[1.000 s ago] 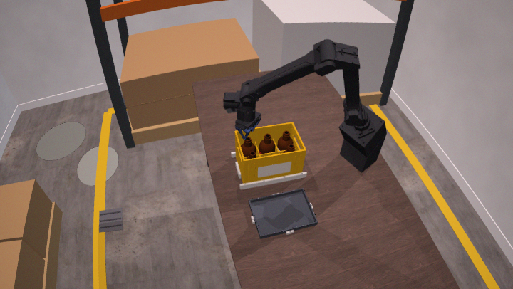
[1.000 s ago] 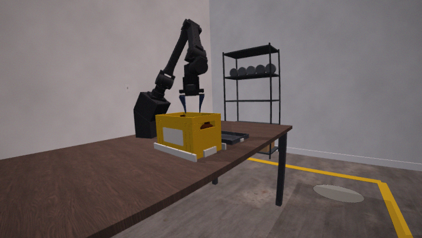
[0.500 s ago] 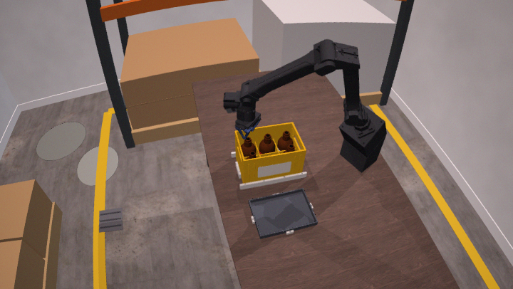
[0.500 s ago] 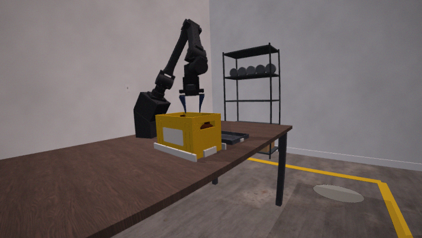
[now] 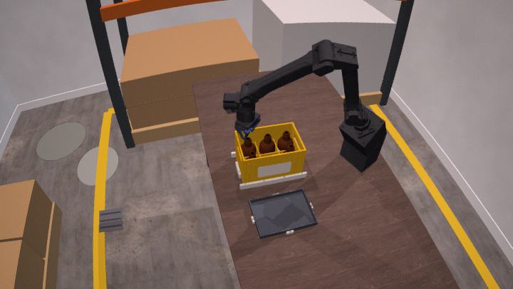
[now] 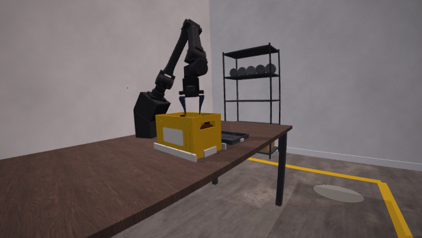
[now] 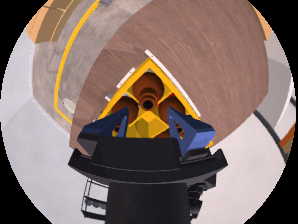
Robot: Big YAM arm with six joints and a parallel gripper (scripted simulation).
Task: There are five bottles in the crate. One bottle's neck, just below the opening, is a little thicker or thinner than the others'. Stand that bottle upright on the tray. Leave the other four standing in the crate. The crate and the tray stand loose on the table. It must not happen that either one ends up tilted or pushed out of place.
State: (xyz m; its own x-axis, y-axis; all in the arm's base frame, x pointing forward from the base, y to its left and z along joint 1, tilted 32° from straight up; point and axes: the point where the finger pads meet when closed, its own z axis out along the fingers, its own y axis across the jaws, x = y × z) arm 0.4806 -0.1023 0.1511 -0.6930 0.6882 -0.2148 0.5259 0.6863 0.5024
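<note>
Now: hand 10 mm past the glass bottle, 90 mm to the right of it and 100 mm above it. The rest, counted from my hand: dark tray (120 mm behind, 300 mm to the left, 180 mm below); then yellow crate (90 mm behind, 30 mm to the left, 110 mm below).
</note>
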